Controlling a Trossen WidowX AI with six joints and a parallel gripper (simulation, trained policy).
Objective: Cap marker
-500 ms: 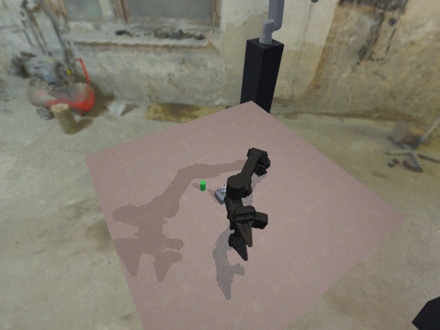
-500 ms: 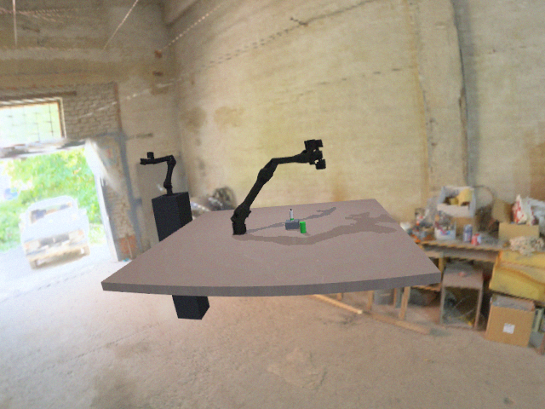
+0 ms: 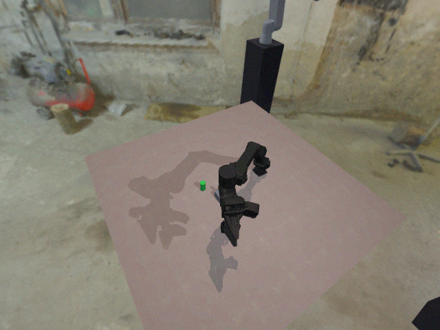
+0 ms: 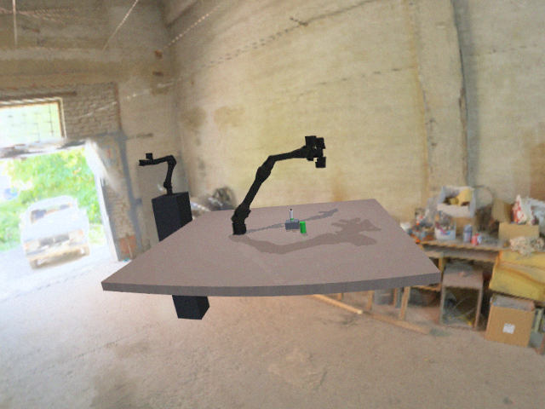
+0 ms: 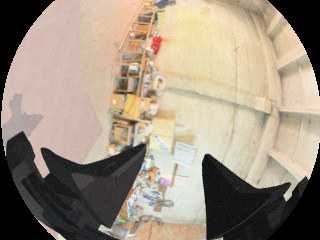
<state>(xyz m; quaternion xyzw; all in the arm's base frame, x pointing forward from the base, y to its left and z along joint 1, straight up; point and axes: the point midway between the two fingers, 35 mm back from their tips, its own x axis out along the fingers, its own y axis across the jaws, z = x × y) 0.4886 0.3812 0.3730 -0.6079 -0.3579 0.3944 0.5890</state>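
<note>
My gripper tip is now 150 mm past the green cap, 470 mm to the left of it and 340 mm above it. Round my gripper tip: grey holder block: 220 mm behind, 370 mm to the right, 350 mm below.
</note>
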